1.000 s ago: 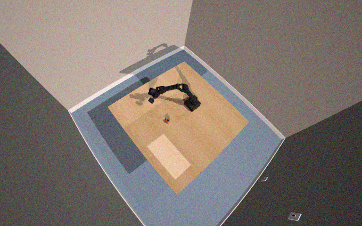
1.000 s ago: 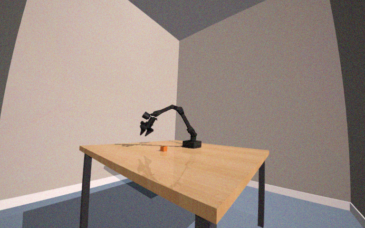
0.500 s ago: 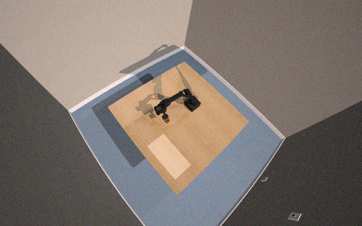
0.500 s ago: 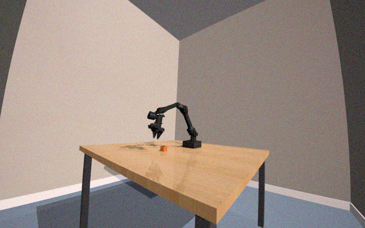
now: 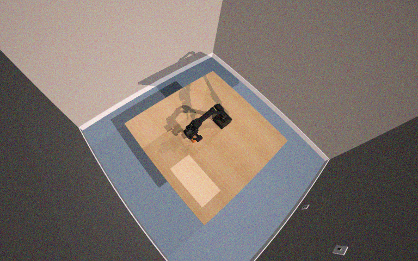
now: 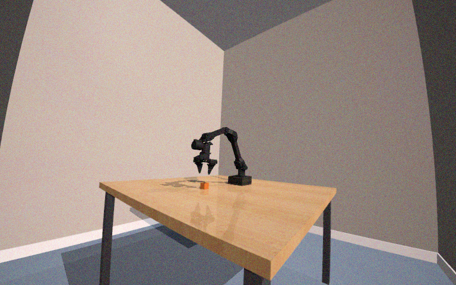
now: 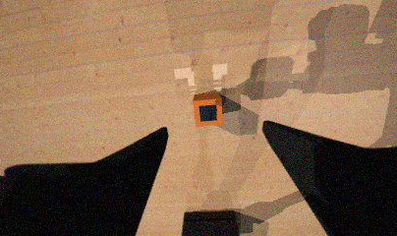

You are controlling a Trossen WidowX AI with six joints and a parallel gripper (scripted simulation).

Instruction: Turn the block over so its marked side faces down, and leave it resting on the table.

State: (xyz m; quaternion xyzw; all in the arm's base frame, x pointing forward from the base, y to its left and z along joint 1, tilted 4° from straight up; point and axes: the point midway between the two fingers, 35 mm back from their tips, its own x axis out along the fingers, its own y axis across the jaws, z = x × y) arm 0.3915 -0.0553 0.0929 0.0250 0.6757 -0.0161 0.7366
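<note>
The orange block is 70 mm below my gripper tip and 10 mm behind it.
</note>
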